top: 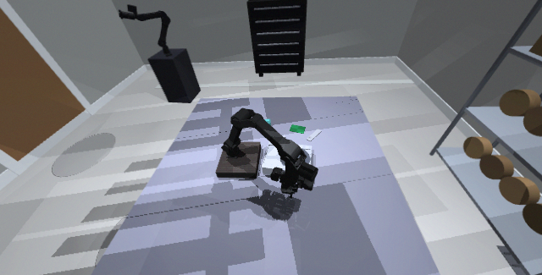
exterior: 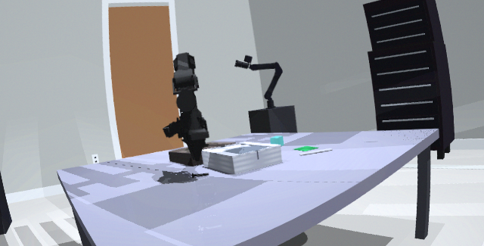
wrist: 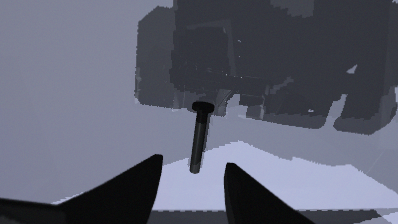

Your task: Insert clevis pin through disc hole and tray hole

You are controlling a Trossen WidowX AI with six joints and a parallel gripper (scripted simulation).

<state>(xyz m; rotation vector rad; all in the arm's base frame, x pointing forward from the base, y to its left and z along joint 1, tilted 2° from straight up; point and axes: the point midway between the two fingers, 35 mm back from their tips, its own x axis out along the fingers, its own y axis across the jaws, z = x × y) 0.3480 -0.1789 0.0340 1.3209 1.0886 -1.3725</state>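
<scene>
Right now my gripper tip is 1 cm to the right of the clevis pin and 5 cm above it. Round my gripper tip: disc 18 cm to the left; then pale flat bar 11 cm ahead, 42 cm to the left, 5 cm below; then steel tray 4 cm behind, 19 cm to the left, 1 cm below.
</scene>
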